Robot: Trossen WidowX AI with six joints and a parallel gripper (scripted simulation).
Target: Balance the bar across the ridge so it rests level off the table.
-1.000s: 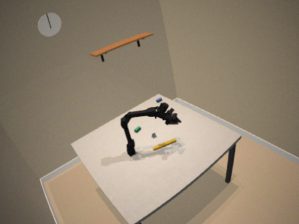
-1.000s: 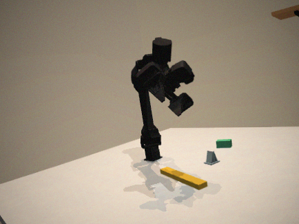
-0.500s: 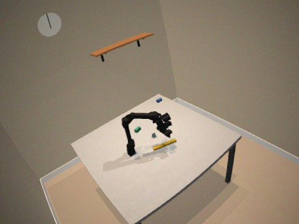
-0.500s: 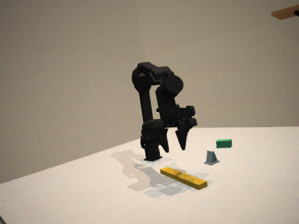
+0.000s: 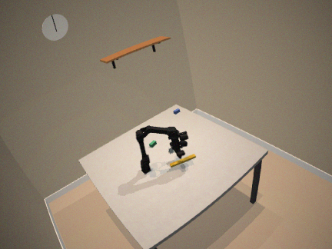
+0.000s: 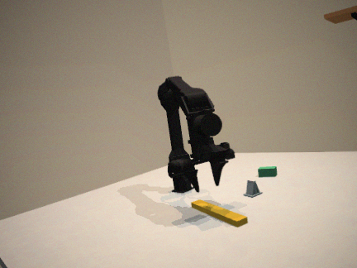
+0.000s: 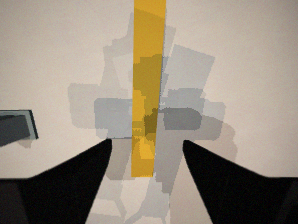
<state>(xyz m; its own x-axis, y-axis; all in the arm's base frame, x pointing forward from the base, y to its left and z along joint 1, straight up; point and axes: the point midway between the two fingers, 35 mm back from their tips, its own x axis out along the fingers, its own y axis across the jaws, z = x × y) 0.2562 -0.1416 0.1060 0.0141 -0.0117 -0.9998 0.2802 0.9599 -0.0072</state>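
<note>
The yellow bar is 6 cm below my gripper tip, 3 cm ahead of it and 1 cm to the right of it. Also, from my gripper tip: blue block: 64 cm to the left, 48 cm ahead, 6 cm below; green block: 38 cm to the left, 6 cm below, 2 cm behind.
</note>
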